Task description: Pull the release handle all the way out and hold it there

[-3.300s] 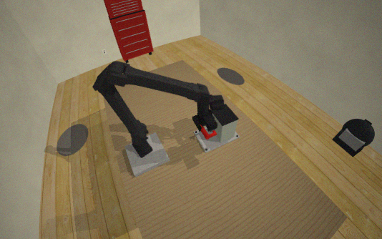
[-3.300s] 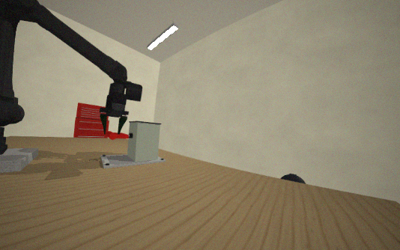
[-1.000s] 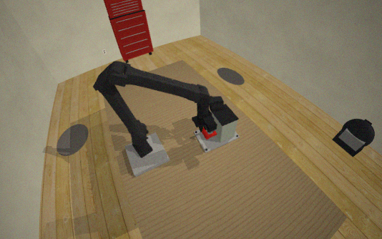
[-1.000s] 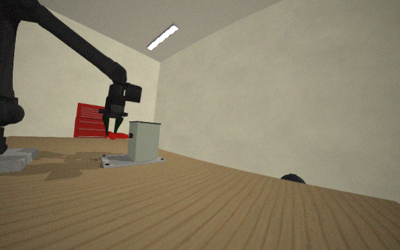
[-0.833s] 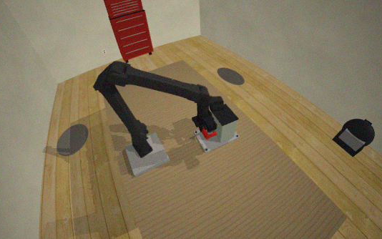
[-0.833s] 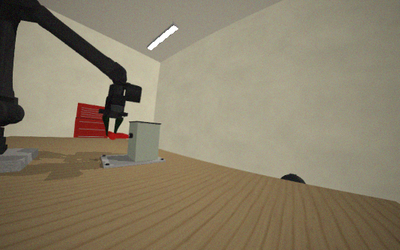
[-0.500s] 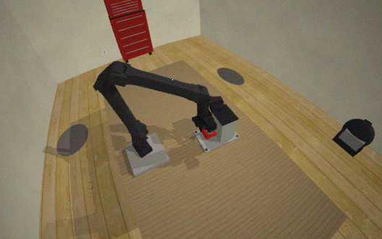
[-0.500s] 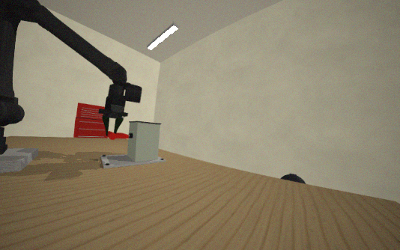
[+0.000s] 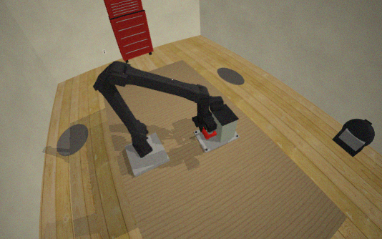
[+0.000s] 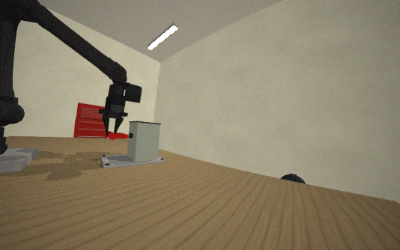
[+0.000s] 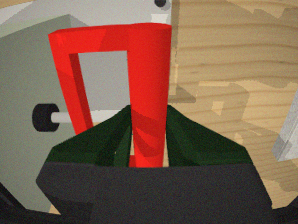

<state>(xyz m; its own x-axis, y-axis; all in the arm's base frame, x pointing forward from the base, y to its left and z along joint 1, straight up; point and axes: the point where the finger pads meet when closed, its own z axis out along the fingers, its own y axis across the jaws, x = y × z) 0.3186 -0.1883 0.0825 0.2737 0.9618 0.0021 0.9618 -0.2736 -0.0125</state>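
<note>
The grey baseplate lies 9 cm ahead of my hand, 2 cm to the right of it and 10 cm below it.
</note>
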